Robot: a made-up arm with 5 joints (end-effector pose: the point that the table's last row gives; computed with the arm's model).
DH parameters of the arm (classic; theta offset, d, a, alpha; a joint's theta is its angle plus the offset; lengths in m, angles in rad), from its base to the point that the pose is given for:
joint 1: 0 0.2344 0.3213 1.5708
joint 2: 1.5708 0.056 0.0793 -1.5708
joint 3: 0 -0.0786 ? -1.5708
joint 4: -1.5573 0 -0.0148 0
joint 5: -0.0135 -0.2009 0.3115 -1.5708
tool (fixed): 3.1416 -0.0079 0 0
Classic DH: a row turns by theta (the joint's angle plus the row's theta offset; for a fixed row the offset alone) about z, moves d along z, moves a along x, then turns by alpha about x.
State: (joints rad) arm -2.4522 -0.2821 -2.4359 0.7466 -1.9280
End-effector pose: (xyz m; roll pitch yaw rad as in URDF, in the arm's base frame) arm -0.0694 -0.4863 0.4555 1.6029 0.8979 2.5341
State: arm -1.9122 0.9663 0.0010 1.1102 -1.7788
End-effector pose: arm -0.3736 -0.2835 -0.0024 -3.1328 -1.5067 1.2197
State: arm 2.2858 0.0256 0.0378 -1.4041 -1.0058
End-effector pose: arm -0.2210 0.6604 0.0822 -3.0919 -0.7055 -0.8890
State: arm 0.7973 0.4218 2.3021 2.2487 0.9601
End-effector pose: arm 0.3744 0.4056 0.6503 -0.8635 0.4661 -2.4003
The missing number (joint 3, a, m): -0.0598
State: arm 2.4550 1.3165 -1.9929 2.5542 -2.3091
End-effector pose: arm -0.2967 0.2093 -0.0220 1.0395 -1.3014 -2.8462
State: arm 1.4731 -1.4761 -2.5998 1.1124 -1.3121
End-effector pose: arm -0.1500 0.4147 0.4615 0.3916 1.4427 -0.7399
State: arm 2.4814 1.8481 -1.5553 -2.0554 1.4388
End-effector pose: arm -0.4941 0.1632 0.0978 -2.6867 -0.8982 0.5291
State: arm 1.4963 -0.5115 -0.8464 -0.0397 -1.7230
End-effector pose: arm -0.0600 0.3139 -0.1164 1.0550 -0.7216 0.1295
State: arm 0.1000 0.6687 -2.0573 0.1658 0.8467
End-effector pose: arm 0.3896 -0.0983 0.0361 1.1250 -0.6939 1.4481
